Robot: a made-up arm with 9 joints. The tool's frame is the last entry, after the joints.
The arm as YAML. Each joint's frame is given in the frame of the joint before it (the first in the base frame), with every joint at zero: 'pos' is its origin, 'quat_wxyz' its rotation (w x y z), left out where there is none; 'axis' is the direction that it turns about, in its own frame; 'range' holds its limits. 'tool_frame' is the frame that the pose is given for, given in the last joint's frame.
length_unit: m
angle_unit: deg
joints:
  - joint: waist
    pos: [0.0, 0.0, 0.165]
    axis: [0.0, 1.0, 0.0]
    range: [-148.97, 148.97]
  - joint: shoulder
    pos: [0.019, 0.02, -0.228]
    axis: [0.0, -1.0, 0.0]
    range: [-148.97, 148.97]
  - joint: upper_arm
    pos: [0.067, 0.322, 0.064]
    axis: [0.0, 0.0, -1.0]
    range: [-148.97, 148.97]
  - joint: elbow
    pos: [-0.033, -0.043, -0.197]
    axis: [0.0, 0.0, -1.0]
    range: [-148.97, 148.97]
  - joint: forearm
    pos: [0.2, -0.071, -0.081]
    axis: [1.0, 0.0, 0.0]
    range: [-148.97, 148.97]
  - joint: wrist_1
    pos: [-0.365, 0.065, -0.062]
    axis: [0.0, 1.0, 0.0]
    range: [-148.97, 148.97]
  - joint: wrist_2
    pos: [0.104, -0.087, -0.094]
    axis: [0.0, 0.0, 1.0]
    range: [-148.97, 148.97]
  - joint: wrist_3
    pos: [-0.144, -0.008, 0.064]
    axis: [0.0, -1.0, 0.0]
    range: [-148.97, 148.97]
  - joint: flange
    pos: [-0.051, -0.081, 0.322]
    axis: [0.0, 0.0, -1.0]
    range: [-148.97, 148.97]
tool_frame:
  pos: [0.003, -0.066, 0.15]
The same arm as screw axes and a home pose.
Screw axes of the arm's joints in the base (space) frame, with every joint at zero. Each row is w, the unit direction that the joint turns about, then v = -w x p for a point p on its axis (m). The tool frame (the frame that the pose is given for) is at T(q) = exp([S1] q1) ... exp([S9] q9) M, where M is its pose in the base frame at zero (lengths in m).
S1 = (0, 1, 0, -0.1650, 0.0000, 0.0000)
S2 = (0, -1, 0, -0.0630, 0.0000, -0.0190)
S3 = (0, 0, -1, -0.3420, 0.0860, 0.0000)
S4 = (0, 0, -1, -0.2990, 0.0530, 0.0000)
S5 = (1, 0, 0, 0.0000, -0.2770, -0.2280)
S6 = (0, 1, 0, 0.3390, 0.0000, -0.1120)
S7 = (0, 0, 1, 0.2060, 0.0080, 0.0000)
S8 = (0, -1, 0, -0.3690, 0.0000, 0.1520)
S9 = (0, 0, -1, -0.1170, -0.2030, 0.0000)
M =
1 0 0 -0.2000
0 1 0 0.0510
0 0 1 0.1030
0 0 0 1
Joint limits (rad, base to tool): -2.6000..2.6000 -2.6000..2.6000 -2.6000..2.6000 -2.6000..2.6000 -2.6000..2.6000 -2.6000..2.6000 -2.6000..2.6000 -2.6000..2.6000 -2.6000..2.6000

